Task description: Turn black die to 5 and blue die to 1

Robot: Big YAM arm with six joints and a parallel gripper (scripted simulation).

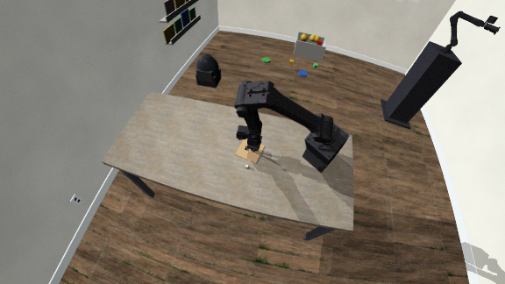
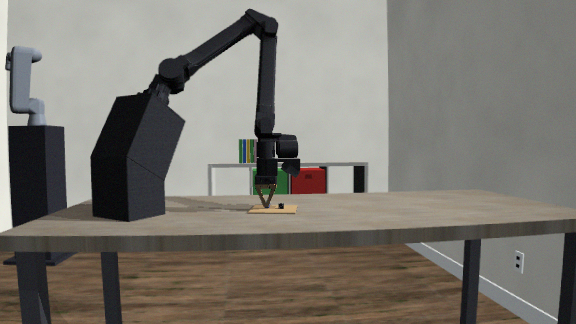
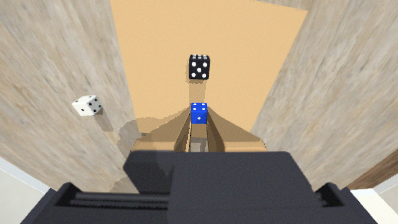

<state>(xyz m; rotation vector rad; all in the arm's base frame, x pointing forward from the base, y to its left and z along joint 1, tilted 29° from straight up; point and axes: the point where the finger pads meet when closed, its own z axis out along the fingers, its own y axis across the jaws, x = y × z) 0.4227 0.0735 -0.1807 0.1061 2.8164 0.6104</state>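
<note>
My gripper is now right at the blue die. Also, from my hand: black die (5 cm ahead, 1 cm below); white die (12 cm to the left, 1 cm below, 1 cm ahead); tan mat (2 cm below, 2 cm ahead).
</note>
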